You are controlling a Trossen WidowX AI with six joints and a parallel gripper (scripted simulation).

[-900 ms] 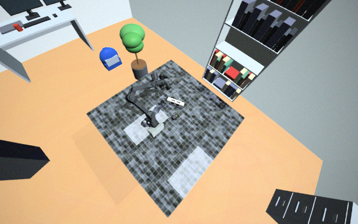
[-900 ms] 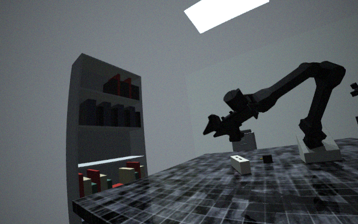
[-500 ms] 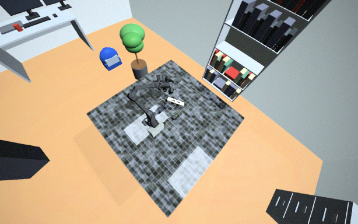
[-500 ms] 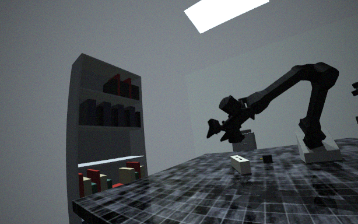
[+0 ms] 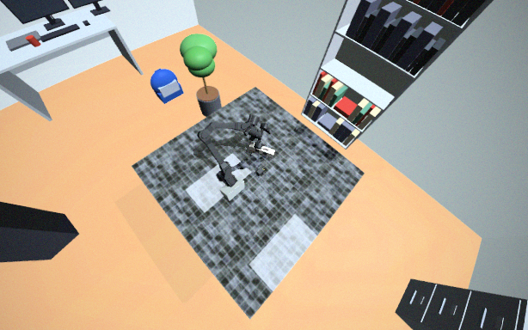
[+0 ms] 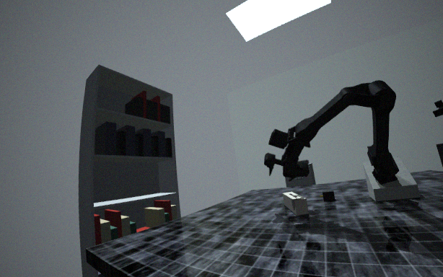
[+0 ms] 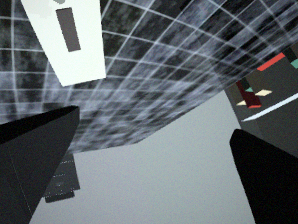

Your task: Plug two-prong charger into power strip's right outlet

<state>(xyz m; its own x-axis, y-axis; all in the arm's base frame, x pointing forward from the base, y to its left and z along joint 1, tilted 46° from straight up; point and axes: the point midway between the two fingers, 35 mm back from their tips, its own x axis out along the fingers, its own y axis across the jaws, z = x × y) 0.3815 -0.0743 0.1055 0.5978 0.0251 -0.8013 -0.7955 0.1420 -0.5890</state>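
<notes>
My gripper tip is now 190 mm past the two-prong charger, 90 mm to the left of it and 120 mm above it.
</notes>
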